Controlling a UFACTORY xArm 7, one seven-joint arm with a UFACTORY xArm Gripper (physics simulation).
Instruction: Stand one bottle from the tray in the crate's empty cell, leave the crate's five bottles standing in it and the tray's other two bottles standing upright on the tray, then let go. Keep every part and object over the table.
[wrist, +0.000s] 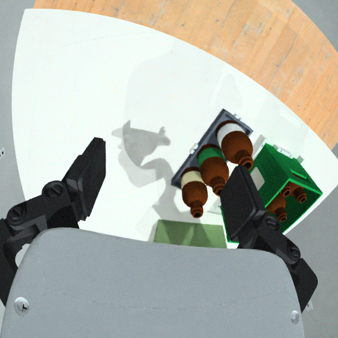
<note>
I see my gripper (168, 168), a glass bottle (236, 146), a glass bottle (214, 171) and a glass bottle (194, 191).
</note>
